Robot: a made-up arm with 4 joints.
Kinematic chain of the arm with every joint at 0, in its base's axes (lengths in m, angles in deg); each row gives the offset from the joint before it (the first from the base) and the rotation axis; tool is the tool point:
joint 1: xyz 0 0 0.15 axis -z
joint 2: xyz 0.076 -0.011 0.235 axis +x
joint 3: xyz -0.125 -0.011 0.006 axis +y
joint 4: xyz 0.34 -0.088 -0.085 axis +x
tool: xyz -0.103 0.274 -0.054
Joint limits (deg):
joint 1: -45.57..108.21
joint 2: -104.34..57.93
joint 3: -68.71..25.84
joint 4: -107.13..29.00
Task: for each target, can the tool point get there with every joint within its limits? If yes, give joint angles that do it. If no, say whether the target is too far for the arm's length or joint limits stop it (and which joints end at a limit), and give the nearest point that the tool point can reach.
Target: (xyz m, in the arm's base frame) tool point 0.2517 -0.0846 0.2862
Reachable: yes | joints 64.93 13.51 1.87 -0.60
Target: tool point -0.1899 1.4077 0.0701
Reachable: no: too far | nearest point -0.0457 0.3390 0.2029 | short by 1.087 m
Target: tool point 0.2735 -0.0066 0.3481
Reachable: yes | joints 38.97 -24.18 -34.89 2.96
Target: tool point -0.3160 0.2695 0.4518
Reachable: no: joint limits stop it (at a limit: joint 1, joint 3, joint 4) | nearest point -0.1654 0.2132 0.4287 | short by 0.162 m
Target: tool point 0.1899 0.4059 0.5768
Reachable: no: joint limits stop it (at a limit: joint 2, joint 3) | nearest point 0.1620 0.3463 0.5611 | short by 0.068 m
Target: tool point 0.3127 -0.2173 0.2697
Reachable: yes | joints 8.52 -32.57 -31.14 -73.05
